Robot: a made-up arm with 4 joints. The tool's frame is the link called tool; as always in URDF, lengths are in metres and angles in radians.
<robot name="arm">
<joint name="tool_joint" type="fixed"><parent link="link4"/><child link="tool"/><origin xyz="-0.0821 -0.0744 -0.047" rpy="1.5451 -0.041 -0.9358"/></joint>
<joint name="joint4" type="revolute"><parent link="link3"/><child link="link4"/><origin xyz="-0.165 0.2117 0.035" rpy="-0.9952 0.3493 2.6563"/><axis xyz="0 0 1"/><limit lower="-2.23" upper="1.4" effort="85" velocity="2.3"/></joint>
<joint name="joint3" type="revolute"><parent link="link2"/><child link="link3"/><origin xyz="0.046 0.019 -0.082" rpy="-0.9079 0.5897 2.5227"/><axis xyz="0 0 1"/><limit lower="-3.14" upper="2.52" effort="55" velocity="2.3"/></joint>
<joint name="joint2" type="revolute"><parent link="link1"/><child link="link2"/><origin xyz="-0.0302 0.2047 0.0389" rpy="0.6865 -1.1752 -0.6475"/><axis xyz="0 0 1"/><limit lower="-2.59" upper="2.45" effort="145" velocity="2.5"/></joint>
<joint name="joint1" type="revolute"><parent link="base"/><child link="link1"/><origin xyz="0.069 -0.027 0.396" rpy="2.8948 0.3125 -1.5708"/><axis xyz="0 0 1"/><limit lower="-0.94" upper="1.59" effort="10" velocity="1.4"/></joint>
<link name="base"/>
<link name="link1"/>
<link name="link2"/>
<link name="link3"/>
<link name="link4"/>
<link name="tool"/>
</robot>
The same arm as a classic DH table. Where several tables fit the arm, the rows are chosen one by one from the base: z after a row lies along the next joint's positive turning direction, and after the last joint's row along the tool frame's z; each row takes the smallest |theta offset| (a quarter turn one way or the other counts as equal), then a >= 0, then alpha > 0; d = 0 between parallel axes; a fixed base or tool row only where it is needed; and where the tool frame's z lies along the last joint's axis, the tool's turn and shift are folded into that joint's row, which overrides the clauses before.
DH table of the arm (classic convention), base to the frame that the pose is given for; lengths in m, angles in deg. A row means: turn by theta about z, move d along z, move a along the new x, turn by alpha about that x. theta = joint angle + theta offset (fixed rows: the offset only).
base (fixed): theta_offset 39.34  d 0.2413  a 0.0363  alpha -157.33
joint1: theta_offset 41.60  d -0.1331  a -0.2064  alpha 72.66
joint2: theta_offset 16.25  d -0.0380  a 0.0075  alpha 59.24
joint3: theta_offset 0.00  d 0.0102  a 0.2628  alpha -59.24
joint4: theta_offset -30.21  d -0.1134  a 0.0113  alpha 88.53
tool (fixed): theta_offset 2.35  d 0.1103  a 0.0000  alpha 0.00
Joint limits (deg, base to tool): -53.86..91.10 -148.40..140.37 -179.91..144.39 -127.77..80.21

